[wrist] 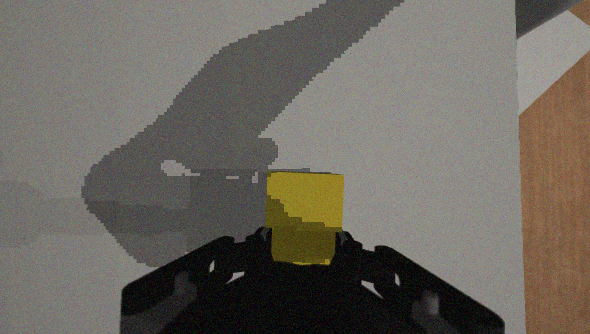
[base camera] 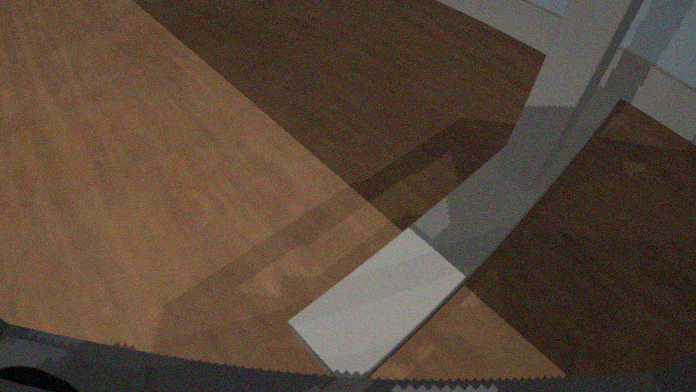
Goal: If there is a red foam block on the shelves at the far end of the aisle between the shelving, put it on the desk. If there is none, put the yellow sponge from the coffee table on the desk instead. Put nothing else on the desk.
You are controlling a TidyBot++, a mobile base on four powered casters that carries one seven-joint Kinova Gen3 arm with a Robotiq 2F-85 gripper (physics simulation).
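Places are measured from the arm's base along level axes (x left, y back, z up), in centimetres.
Pixels of known places: gripper, fingertip midpoint: [wrist: 303, 234].
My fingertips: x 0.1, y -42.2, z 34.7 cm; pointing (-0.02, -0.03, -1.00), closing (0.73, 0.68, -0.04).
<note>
Behind a point stands the place of what it marks.
The yellow sponge [wrist: 306, 200] @[x -2.1, y -39.5, z 36.8 cm] is held between the fingertips of my gripper [wrist: 303, 234] @[x 0.1, y -42.2, z 34.7 cm] in the wrist view. The gripper is shut on it. The sponge is over a pale grey flat top [wrist: 430, 150] @[x 3.4, y -27.8, z 32.4 cm], which looks like the desk. The shadow of the arm and gripper lies on this top, to the left of the sponge. I cannot tell exactly how far the sponge is above the surface. The gripper does not show in the base camera view. No red foam block and no shelves show in either view.
The top's right edge runs down the right of the wrist view, with wooden floor [wrist: 557, 210] @[x 86.5, y 26.5, z -39.7 cm] beyond it. In the base camera view a pale slab-like leg or foot [base camera: 375, 300] stands on the wooden floor [base camera: 125, 175] @[x 28.4, y -39.0, z -39.6 cm], and a pale wall strip is at the upper right.
</note>
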